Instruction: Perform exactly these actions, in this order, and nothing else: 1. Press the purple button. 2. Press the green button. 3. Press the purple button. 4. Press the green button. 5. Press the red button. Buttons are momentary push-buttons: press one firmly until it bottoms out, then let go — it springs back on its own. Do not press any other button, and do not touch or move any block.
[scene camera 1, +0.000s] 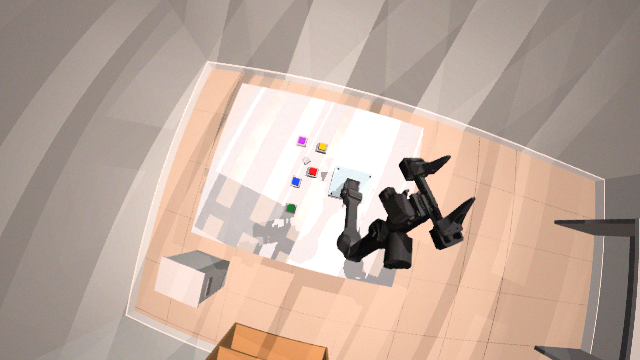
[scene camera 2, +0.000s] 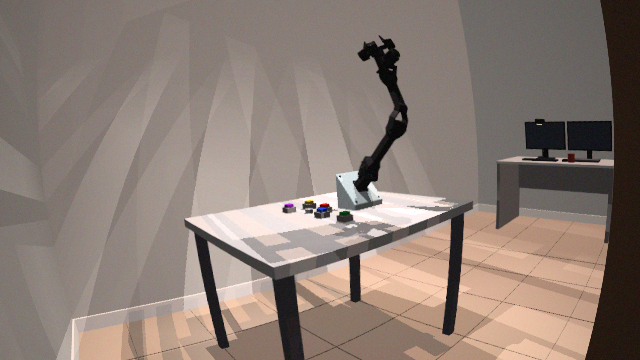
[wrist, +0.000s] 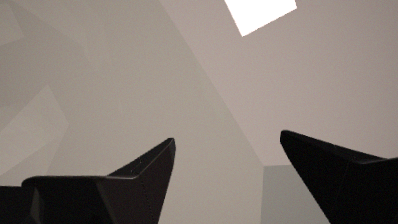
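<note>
Gripper (scene camera 1: 461, 175) open, holding nothing. Also visible: the gripper (wrist: 227, 139).
</note>
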